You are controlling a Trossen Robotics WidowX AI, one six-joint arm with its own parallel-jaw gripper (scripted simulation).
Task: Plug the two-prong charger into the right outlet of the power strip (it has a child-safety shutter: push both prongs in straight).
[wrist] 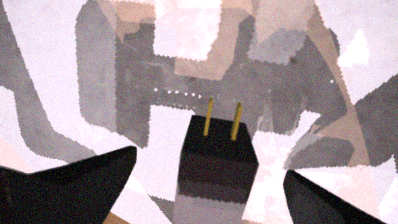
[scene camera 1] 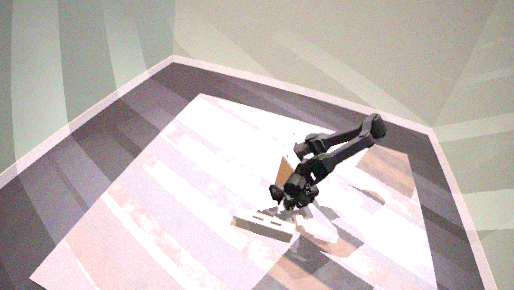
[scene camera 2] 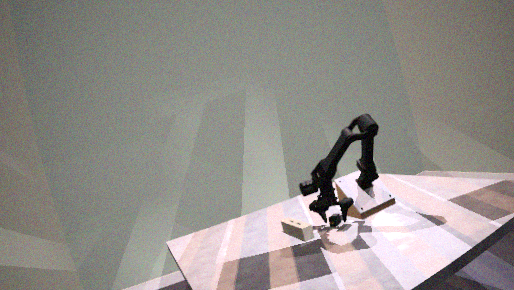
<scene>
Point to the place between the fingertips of my gripper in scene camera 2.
335, 222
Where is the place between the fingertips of my gripper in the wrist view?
210, 166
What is my gripper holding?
Nothing.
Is my gripper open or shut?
Open.
</scene>
